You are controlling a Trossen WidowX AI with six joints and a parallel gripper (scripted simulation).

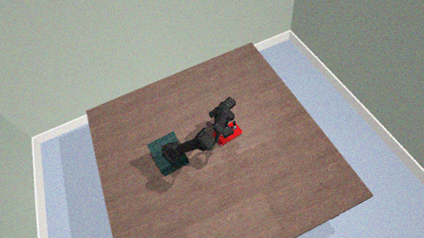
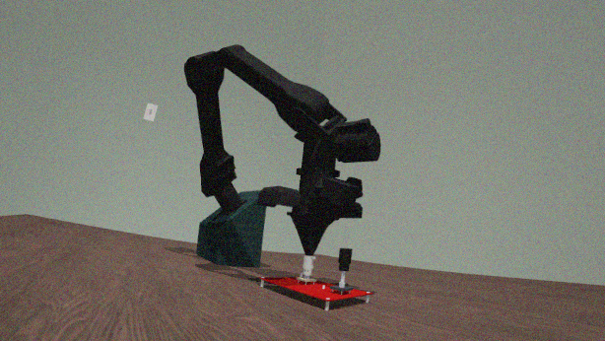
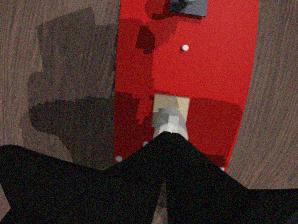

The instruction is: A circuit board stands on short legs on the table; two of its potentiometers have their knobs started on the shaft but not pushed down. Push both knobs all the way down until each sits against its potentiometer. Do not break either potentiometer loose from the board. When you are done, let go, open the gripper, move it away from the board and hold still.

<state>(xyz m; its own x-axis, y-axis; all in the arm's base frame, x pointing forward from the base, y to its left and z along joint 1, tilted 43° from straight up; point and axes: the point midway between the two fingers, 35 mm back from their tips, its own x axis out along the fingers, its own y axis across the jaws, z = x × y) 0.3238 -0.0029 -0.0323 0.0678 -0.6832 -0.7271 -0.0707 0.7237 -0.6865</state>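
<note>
Right now my gripper tip is 1 cm above the white knob. Round my gripper tip: black knob (8 cm ahead, 1 cm to the left).
</note>
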